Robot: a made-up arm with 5 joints.
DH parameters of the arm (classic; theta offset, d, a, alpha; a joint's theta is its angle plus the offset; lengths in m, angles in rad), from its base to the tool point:
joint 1: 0 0.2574 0 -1.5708
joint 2: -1.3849 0 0.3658 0
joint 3: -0.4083 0 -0.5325 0
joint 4: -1.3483 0 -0.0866 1.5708
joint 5: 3.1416 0.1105 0 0
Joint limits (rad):
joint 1: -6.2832..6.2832
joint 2: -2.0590..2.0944
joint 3: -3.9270..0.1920
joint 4: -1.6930..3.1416
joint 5: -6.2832..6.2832
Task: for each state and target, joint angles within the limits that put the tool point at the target. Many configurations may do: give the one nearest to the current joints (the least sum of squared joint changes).
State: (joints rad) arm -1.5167 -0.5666 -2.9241 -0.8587 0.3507
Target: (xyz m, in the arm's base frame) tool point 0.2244 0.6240 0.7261
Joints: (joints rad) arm -1.9160 -0.5723 -3.4135 -1.1989 0.3507
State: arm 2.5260 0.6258 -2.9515 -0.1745 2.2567
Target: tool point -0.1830 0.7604 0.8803
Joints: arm 1.8070 0.9008 -2.8830 -0.2848 2.2567
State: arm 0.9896 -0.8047 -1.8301 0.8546 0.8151
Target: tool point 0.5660 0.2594 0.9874
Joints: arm 0.4297 -0.0062 -1.9840 0.7098 0.8151
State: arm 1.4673 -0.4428 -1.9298 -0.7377 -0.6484
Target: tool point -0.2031 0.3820 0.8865
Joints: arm 2.0595 -0.3860 -1.2102 -0.9584 -0.6484
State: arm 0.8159 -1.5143 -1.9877 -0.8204 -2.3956
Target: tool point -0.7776 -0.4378 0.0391
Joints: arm 0.5128 -2.0590 -2.3736 -1.1036 -2.3956
